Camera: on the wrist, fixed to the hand. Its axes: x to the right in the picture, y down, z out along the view.
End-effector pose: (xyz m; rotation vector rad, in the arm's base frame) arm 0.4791 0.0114 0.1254 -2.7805 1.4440 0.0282
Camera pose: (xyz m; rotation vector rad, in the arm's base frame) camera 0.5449 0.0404 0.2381 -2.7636 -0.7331 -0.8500
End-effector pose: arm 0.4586 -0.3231 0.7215 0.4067 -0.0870 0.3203
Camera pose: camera 0.4948 -0.3354 0.5934 0.7042 0.7542 -1.0002
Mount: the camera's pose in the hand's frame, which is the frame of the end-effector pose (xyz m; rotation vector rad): 0.0119 -0.0704 -0.1130 0.4341 0.4955 -1.4342
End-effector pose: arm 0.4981 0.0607 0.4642 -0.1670 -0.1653 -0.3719
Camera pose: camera 0.4974 -0.0298 0.3658 0.5236 0.1627 -1.7639
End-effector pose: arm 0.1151 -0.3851 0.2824 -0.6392 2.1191 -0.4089
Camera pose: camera 0.0377 -0.4428 0.3748 -1.8418 1.5065 -1.8673
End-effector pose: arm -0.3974 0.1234 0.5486 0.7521 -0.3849 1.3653
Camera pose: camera -0.3466 0.2071 0.4576 0.7311 0.7776 0.1924
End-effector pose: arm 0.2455 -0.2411 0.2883 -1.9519 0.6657 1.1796
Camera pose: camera 0.3602 -0.2919 0.3344 -1.6672 -0.3071 -0.3112
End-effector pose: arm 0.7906 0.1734 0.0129 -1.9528 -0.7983 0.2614
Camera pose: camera 0.8255 0.1226 0.1315 -0.6446 -1.4120 -0.8041
